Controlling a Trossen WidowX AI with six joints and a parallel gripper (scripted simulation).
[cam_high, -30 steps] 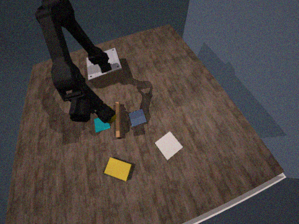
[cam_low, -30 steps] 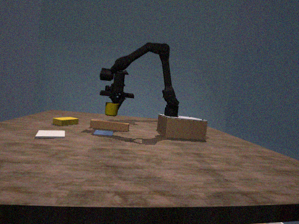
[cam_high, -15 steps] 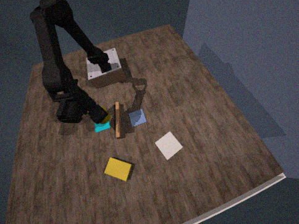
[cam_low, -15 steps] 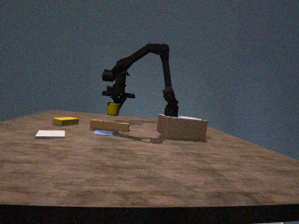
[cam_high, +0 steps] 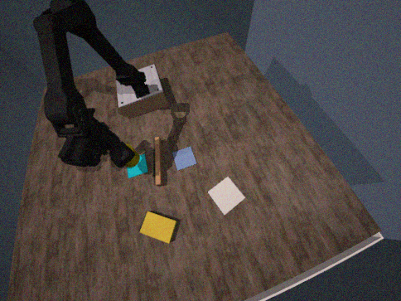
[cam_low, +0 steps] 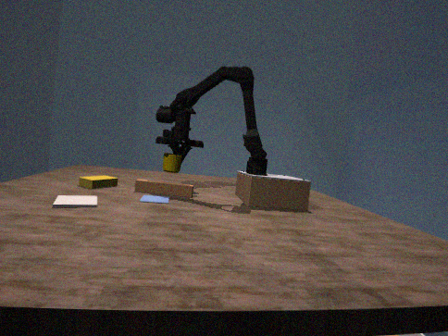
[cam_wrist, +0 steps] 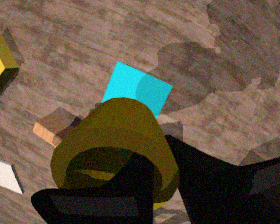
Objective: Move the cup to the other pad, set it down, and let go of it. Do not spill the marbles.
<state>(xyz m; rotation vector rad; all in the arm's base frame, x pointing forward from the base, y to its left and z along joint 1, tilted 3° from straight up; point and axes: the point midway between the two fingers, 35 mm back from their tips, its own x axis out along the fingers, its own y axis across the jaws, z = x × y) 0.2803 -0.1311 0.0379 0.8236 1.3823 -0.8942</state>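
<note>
Now: gripper tip 11 cm above the cyan pad and 2 cm short of it. Round my gripper tip: wooden bar 10 cm to the left, 9 cm below, 5 cm ahead; pale blue pad 20 cm to the left, 11 cm below, 7 cm ahead; yellow cup 2 cm ahead, 1 cm to the left.
</note>
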